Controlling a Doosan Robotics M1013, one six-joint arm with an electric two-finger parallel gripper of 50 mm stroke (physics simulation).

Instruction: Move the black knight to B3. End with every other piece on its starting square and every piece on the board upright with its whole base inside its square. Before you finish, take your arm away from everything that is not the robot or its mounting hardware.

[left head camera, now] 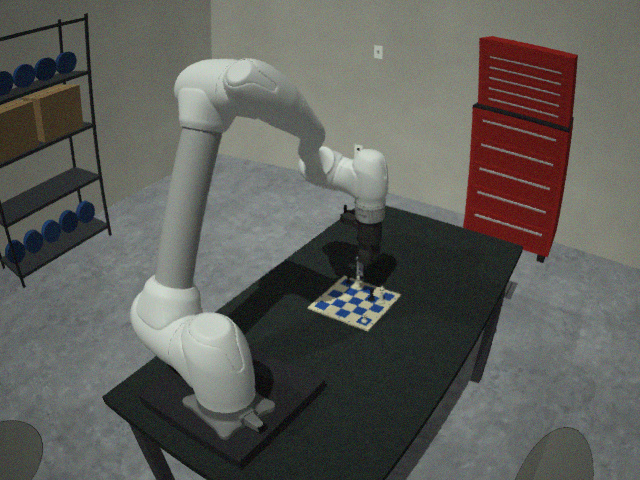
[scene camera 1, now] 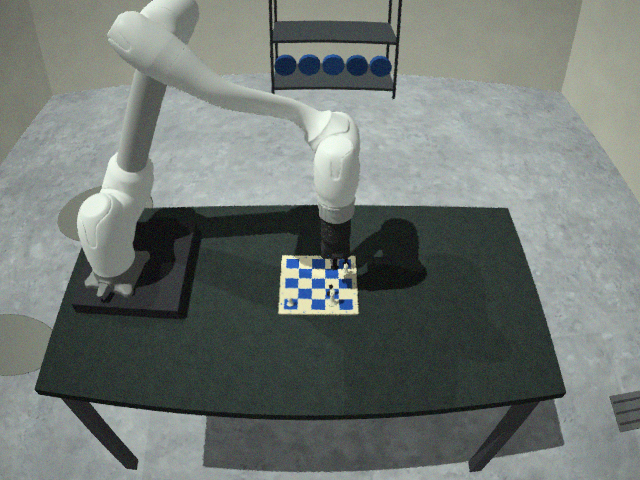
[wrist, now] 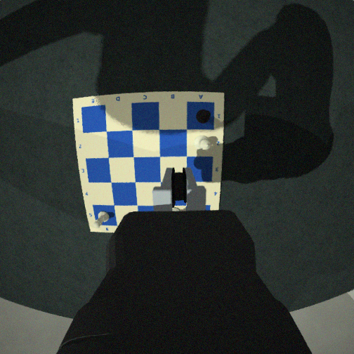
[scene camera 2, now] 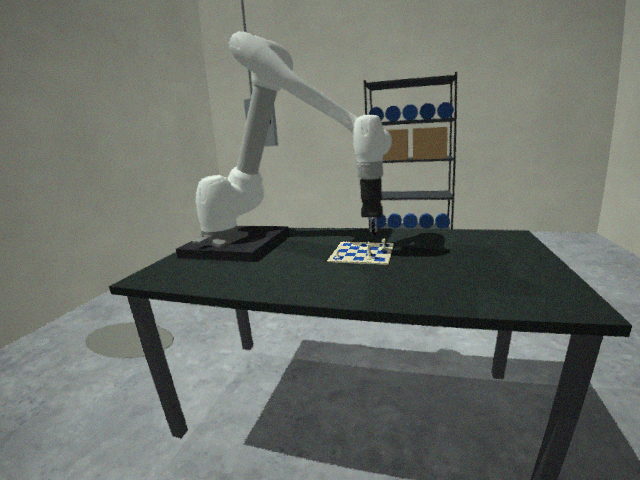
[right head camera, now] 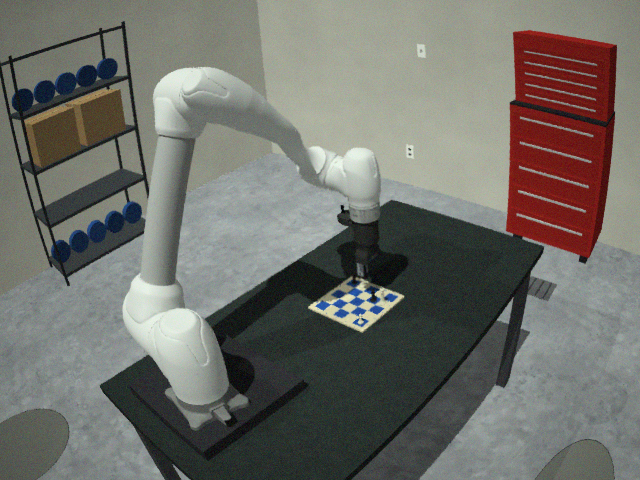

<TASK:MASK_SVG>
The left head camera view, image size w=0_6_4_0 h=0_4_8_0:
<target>blue-and-cream chessboard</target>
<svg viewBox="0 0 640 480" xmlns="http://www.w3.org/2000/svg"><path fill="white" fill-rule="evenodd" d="M308 309L369 331L399 299L401 294L384 289L383 299L385 303L378 304L380 287L359 281L361 287L356 288L356 279L350 278L351 284L346 284L347 276L343 276L314 301ZM363 313L366 313L367 323L361 322L361 320L363 319ZM373 288L373 297L375 298L375 300L369 301L368 298L371 294L370 290Z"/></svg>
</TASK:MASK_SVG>
